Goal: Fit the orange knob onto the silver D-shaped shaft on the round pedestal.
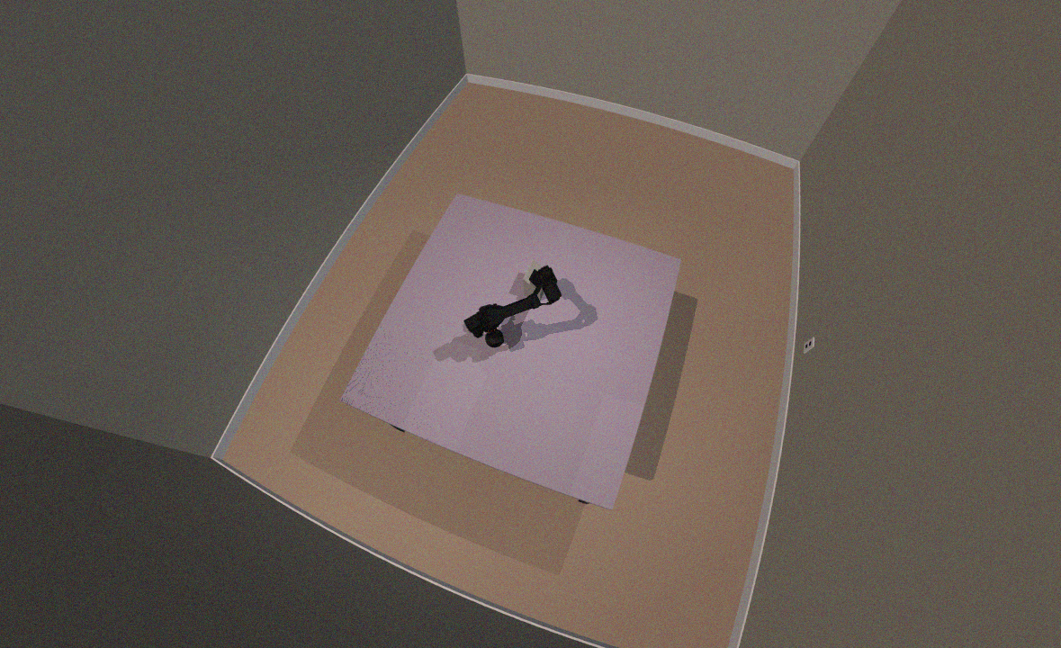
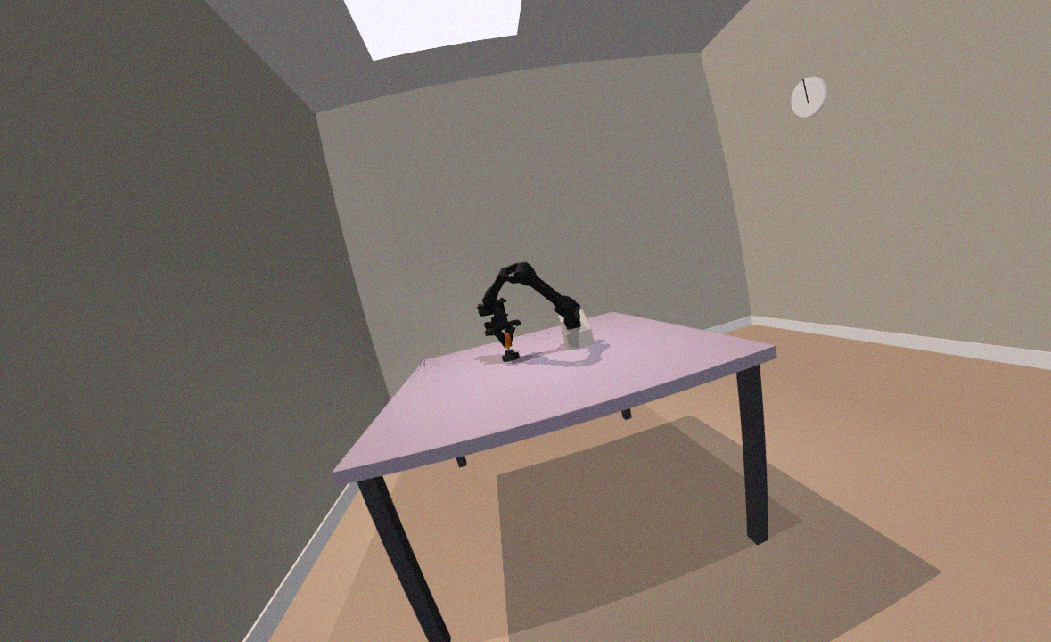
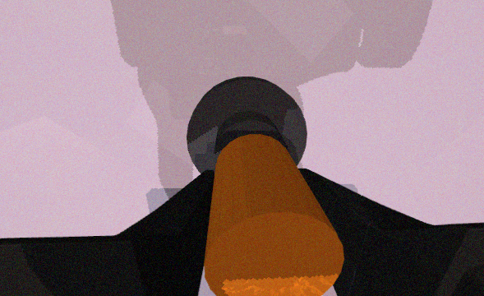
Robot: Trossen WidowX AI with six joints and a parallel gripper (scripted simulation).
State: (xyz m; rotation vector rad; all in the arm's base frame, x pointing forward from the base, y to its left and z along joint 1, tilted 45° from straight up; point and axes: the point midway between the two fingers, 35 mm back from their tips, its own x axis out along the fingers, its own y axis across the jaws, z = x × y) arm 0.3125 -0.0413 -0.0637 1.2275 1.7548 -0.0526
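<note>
The orange knob lies 3 cm above my gripper tip. Also, from my gripper tip: dark round pedestal: 4 cm below.
</note>
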